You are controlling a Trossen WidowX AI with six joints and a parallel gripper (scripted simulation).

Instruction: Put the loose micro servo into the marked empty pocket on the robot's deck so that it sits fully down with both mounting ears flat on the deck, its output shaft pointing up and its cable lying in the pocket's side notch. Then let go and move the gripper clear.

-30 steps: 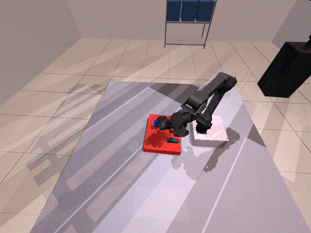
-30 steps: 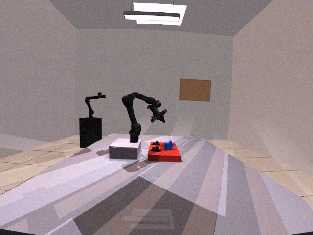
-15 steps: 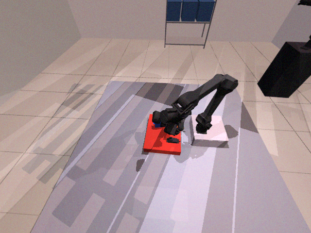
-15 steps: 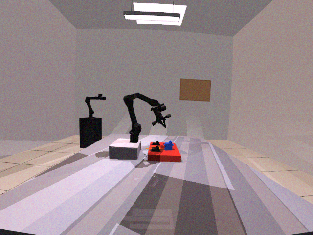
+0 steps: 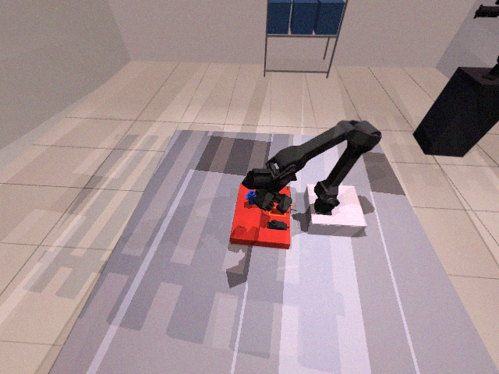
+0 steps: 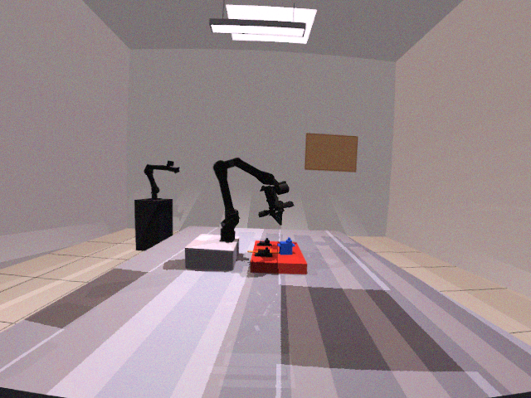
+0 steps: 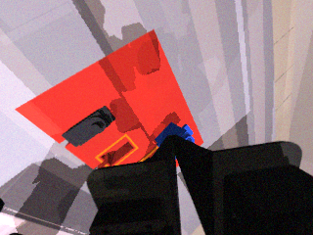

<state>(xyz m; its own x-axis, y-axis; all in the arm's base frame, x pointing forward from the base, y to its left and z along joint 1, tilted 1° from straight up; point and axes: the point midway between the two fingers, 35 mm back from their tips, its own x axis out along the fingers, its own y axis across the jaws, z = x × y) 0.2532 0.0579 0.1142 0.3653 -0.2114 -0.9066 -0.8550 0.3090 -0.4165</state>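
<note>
My gripper tip is 30 mm short of the red deck, 40 mm to the left of it and 150 mm above it.
</note>
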